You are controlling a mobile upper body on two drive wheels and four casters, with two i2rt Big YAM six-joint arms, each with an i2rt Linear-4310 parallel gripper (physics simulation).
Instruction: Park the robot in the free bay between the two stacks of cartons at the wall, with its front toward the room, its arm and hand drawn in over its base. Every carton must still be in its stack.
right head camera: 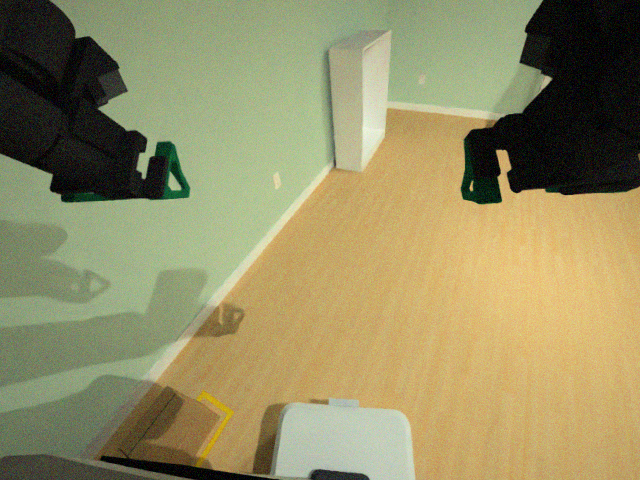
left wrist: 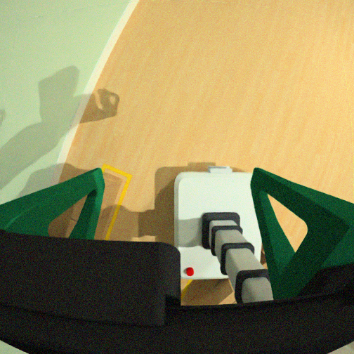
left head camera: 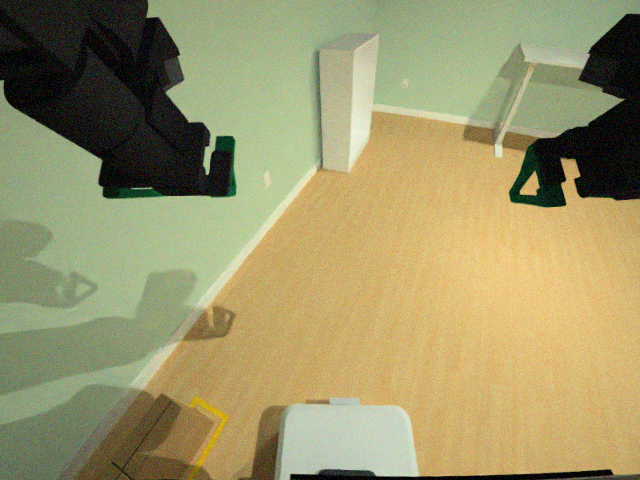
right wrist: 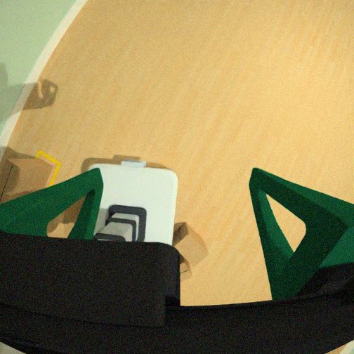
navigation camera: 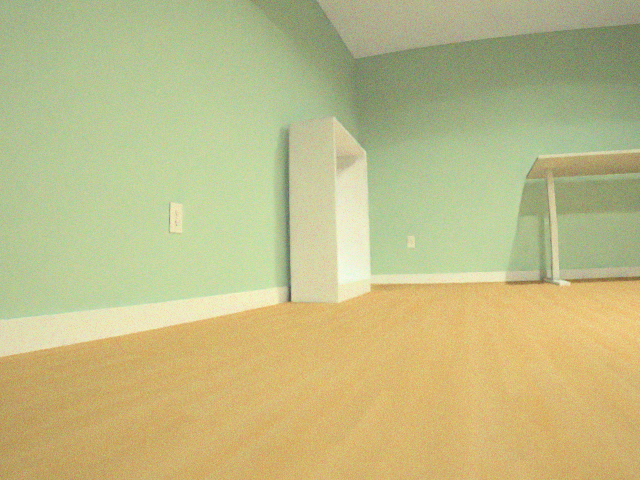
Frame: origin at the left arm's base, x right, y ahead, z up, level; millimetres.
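Seen in the pictures: left gripper, fingertip midpoint: [right head camera: 157, 193] [left head camera: 199, 191]; right gripper, fingertip midpoint: [right head camera: 504, 190] [left head camera: 546, 194].
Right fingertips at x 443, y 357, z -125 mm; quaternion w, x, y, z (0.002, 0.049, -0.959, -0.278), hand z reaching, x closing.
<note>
Offsets run from my right fingertips to a thing's top centre. "*": to the spot under its first point.
My white base [left head camera: 346, 439] [right head camera: 343, 439] [left wrist: 215, 192] [right wrist: 150, 190] stands on the floor, with the wall at picture left. A brown carton stack @[dy -183, dx -944, dz -925 mm] [left head camera: 180, 423] [right head camera: 188, 423] [right wrist: 30, 172] is left of it, near the wall, with a yellow floor line @[* dy -180, dx -831, dz -1283 mm] [left head camera: 211, 444] [right head camera: 216, 439] [right wrist: 49, 157] around its corner. Another carton [right wrist: 192, 245] shows close right of the base in the right wrist view. Stack heights and the full bay are hidden. My left gripper [left head camera: 168, 195] [right head camera: 121, 197] [left wrist: 177, 175] is open and empty. My right gripper [left head camera: 578, 198] [right head camera: 532, 193] [right wrist: 175, 175] is open and empty.
A white shelf unit [left head camera: 336, 108] [right head camera: 346, 108] [navigation camera: 312, 217] stands against the left wall ahead. A white table [left head camera: 555, 54] [navigation camera: 594, 162] stands at the far wall, farther right. A pale baseboard [left head camera: 253, 242] [right head camera: 263, 245] [navigation camera: 155, 315] runs along the left wall.
</note>
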